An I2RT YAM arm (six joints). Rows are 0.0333 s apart.
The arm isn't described. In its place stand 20 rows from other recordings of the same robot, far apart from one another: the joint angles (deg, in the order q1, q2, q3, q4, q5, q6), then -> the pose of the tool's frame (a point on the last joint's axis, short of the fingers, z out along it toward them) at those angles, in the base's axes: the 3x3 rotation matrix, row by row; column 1 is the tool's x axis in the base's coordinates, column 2 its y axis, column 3 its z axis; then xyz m.
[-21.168 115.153 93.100 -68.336 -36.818 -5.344] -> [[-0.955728 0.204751 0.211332], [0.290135 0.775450 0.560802], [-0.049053 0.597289 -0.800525]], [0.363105 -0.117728 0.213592]
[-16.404 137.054 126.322 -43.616 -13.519 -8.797] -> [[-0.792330 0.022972 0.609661], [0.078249 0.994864 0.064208], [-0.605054 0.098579 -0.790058]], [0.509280 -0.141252 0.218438]
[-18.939 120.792 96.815 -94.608 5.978 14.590] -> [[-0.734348 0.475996 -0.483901], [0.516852 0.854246 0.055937], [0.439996 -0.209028 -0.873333]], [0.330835 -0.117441 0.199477]
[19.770 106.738 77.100 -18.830 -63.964 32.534] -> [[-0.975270 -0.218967 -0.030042], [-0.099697 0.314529 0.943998], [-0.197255 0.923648 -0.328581]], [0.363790 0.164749 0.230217]
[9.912 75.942 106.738 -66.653 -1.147 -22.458] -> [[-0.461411 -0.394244 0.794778], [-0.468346 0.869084 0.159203], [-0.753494 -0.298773 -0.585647]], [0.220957 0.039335 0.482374]
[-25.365 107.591 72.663 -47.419 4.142 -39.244] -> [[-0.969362 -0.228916 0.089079], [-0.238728 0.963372 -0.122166], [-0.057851 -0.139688 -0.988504]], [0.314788 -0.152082 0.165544]
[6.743 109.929 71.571 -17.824 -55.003 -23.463] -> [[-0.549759 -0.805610 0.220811], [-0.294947 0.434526 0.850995], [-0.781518 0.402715 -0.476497]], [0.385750 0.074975 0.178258]
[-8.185 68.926 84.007 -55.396 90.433 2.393] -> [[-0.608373 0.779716 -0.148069], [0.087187 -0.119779 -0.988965], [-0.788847 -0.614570 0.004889]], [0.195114 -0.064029 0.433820]
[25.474 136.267 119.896 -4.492 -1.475 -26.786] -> [[-0.083461 -0.548099 0.832239], [-0.538787 0.727377 0.425007], [-0.838297 -0.412928 -0.356017]], [0.509801 0.243894 0.245489]
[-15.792 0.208 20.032 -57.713 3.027 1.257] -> [[-0.583970 0.324757 0.743984], [0.187925 0.945677 -0.265292], [-0.789724 -0.015110 -0.613277]], [0.050094 -0.016121 0.186713]
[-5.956 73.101 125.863 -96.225 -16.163 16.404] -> [[-0.684929 0.096046 0.722252], [0.344175 0.916357 0.204531], [-0.642196 0.388670 -0.660696]], [0.122643 -0.002831 0.523036]
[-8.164 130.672 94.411 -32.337 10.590 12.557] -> [[-0.854782 0.401412 0.328961], [0.338524 0.911691 -0.232854], [-0.393381 -0.087679 -0.915185]], [0.459227 -0.072490 0.115727]
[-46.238 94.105 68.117 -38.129 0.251 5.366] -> [[-0.551891 0.778558 0.298769], [0.711477 0.626487 -0.318301], [-0.434990 0.036900 -0.899679]], [0.230391 -0.240795 0.224798]
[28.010 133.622 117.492 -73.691 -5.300 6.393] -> [[-0.929468 -0.366659 -0.040633], [-0.368834 0.925781 0.083012], [0.007180 0.092144 -0.995720]], [0.399717 0.216348 0.184738]
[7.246 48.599 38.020 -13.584 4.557 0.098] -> [[-0.406156 -0.053126 0.912258], [-0.049922 0.998108 0.035899], [-0.912439 -0.030961 -0.408040]], [0.195937 0.022061 0.280712]
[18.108 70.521 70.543 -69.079 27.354 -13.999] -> [[-0.832300 -0.331124 0.444561], [-0.498218 0.798434 -0.338056], [-0.243014 -0.502853 -0.829508]], [0.209146 0.051182 0.323844]
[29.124 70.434 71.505 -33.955 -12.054 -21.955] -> [[-0.204665 -0.760870 0.615783], [-0.532581 0.614390 0.582137], [-0.821261 -0.208811 -0.530969]], [0.229452 0.136348 0.367746]
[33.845 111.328 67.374 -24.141 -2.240 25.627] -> [[-0.940721 -0.179410 0.287846], [-0.110473 0.964446 0.240083], [-0.320685 0.194053 -0.927095]], [0.310611 0.209965 0.130904]
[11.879 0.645 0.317 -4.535 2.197 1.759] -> [[-0.088085 -0.165689 0.982236], [0.012815 0.985799 0.167439], [-0.996030 0.027337 -0.084711]], [0.108447 0.021418 0.165781]
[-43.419 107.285 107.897 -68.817 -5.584 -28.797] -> [[-0.907901 0.251597 0.335284], [0.199084 0.962686 -0.183308], [-0.368893 -0.099676 -0.924112]], [0.280874 -0.261016 0.326584]
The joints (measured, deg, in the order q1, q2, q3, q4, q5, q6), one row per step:
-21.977 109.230 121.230 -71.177 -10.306 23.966
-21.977 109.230 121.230 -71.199 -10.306 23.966
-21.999 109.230 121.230 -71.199 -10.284 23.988
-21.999 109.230 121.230 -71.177 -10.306 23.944
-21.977 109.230 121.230 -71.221 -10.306 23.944
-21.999 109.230 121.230 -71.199 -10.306 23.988
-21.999 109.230 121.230 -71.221 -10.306 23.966
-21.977 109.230 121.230 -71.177 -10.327 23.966
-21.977 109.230 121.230 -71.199 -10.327 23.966
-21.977 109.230 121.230 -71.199 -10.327 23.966
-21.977 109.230 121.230 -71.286 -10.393 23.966
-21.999 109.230 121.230 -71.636 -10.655 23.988
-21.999 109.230 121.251 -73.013 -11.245 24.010
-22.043 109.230 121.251 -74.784 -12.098 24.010
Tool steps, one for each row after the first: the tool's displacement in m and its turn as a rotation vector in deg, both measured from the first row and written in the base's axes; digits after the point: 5 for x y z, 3 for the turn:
-0.00003 0.00001 -0.00002 0.008 0.020 0.000
-0.00009 -0.00014 -0.00002 0.002 0.027 -0.052
-0.00005 -0.00014 0.00000 -0.012 0.001 -0.003
-0.00007 0.00003 -0.00004 0.005 0.041 0.019
-0.00009 -0.00013 -0.00002 0.020 0.020 -0.041
-0.00012 -0.00011 -0.00004 0.016 0.041 -0.022
0.00000 0.00001 0.00000 0.017 -0.007 0.011
-0.00003 0.00003 -0.00002 0.025 0.014 0.011
-0.00003 0.00003 -0.00002 0.025 0.014 0.011
-0.00015 0.00012 -0.00010 0.110 0.073 0.045
-0.00069 0.00035 -0.00041 0.462 0.313 0.137
-0.00270 0.00155 -0.00154 1.457 1.378 0.409
-0.00541 0.00288 -0.00304 2.819 2.737 0.766

